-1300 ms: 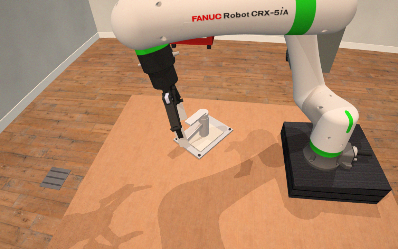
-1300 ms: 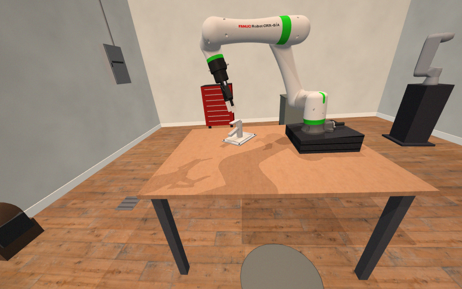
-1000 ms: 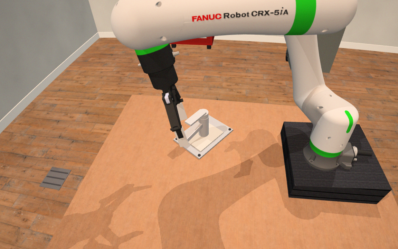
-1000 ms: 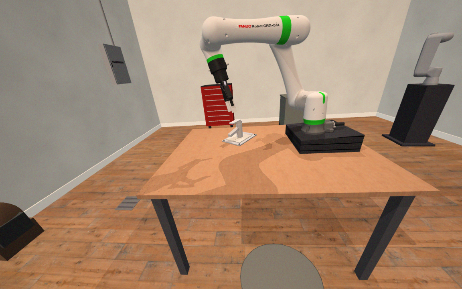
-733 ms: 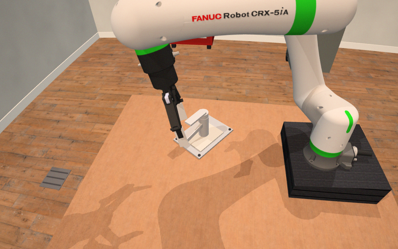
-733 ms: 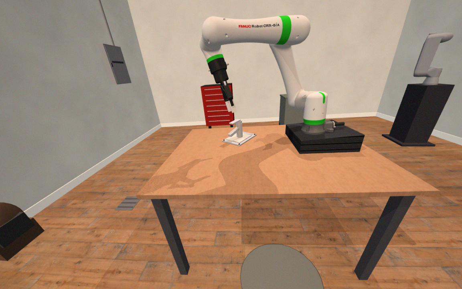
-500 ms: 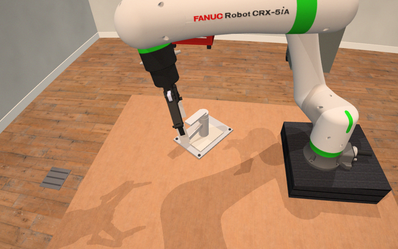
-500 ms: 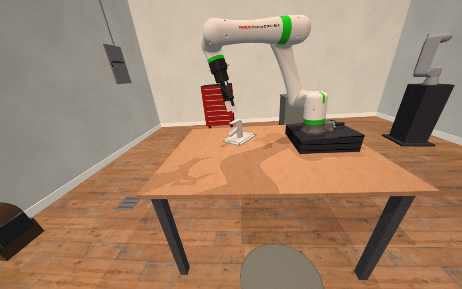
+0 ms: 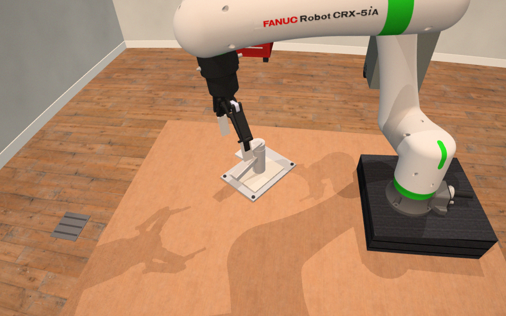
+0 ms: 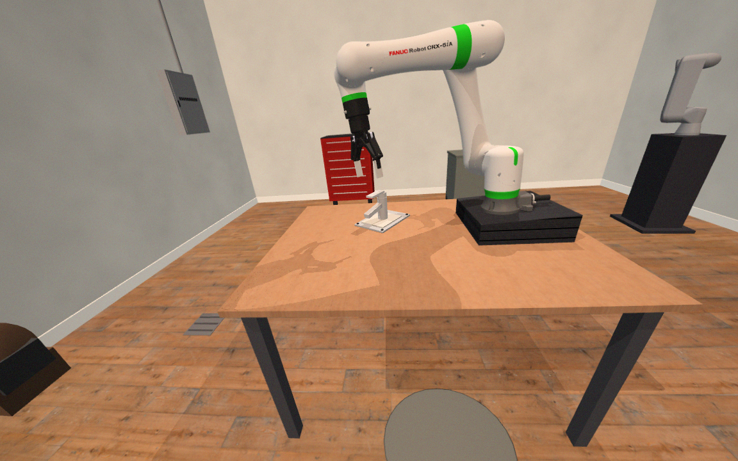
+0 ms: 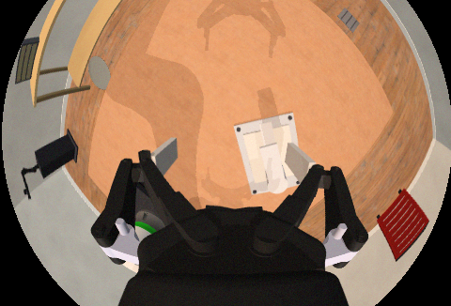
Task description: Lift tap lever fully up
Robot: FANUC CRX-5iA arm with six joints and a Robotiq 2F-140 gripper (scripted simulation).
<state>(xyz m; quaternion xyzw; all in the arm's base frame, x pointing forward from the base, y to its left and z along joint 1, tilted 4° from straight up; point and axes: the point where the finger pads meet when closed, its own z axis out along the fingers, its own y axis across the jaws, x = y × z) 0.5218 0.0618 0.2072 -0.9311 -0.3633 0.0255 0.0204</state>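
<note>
The lever lies 11 cm to the right of my hand, 11 cm below it and 1 cm behind it. Also, from my hand: tap (17 cm below, 13 cm to the right, 2 cm behind).
</note>
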